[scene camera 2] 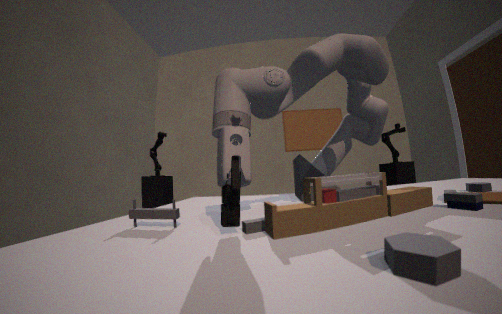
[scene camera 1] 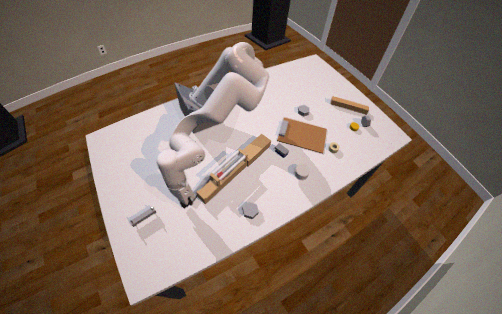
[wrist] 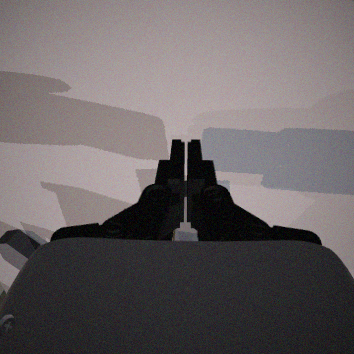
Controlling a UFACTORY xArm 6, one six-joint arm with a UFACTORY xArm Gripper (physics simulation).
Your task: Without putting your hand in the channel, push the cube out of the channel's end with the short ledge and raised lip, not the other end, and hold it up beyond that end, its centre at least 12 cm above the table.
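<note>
The wooden channel [scene camera 1: 232, 174] [scene camera 2: 345, 209] lies across the table under a clear cover. The red cube [scene camera 1: 220, 174] [scene camera 2: 329, 195] is inside it, toward its left part, with a long grey piece [scene camera 2: 360, 192] on its right. A low grey piece [scene camera 2: 253, 226] shows at the channel's left end; whether it is the ledge, and any raised lip, I cannot tell. My gripper [scene camera 1: 187, 205] [scene camera 2: 230, 224] [wrist: 185, 159] is shut and empty, pointing down low over the table beyond the left end, outside the channel and apart from the cube. The cube does not show in the wrist view.
A grey bar-shaped stand [scene camera 1: 142, 216] [scene camera 2: 154, 213] is left of my gripper. A grey hexagonal block [scene camera 1: 250, 210] [scene camera 2: 422, 257] lies in front of the channel. A dark block [scene camera 1: 281, 150] [scene camera 2: 463, 200], a pale cylinder [scene camera 1: 301, 172] and a clipboard [scene camera 1: 302, 137] are to the right.
</note>
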